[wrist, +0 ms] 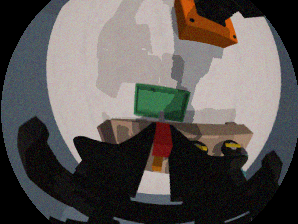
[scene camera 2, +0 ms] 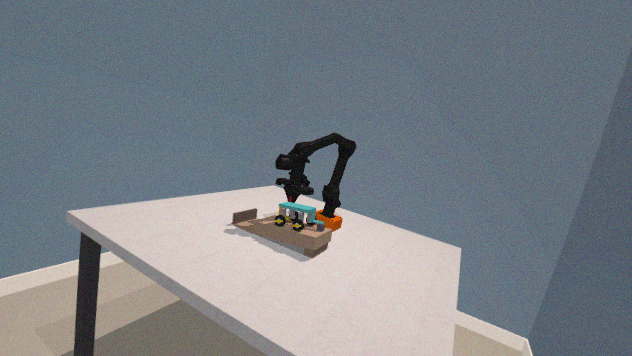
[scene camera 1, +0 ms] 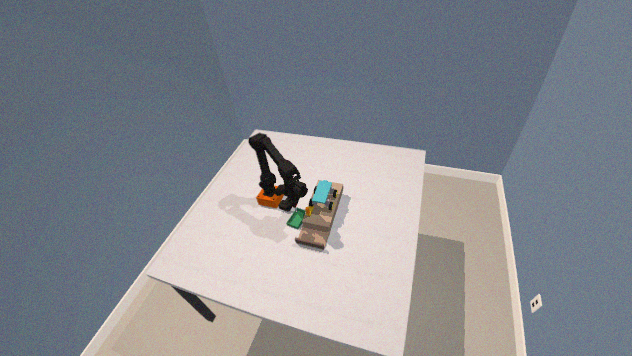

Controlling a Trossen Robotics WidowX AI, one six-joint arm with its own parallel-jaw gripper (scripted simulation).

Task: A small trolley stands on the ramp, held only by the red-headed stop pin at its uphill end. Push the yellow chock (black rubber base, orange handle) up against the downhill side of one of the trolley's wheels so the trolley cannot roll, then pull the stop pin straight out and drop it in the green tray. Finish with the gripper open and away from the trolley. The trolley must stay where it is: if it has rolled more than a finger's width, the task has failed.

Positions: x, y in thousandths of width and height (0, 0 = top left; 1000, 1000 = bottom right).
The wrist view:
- my gripper: 542, 565
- ramp: 720, 605
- green tray: 505, 449
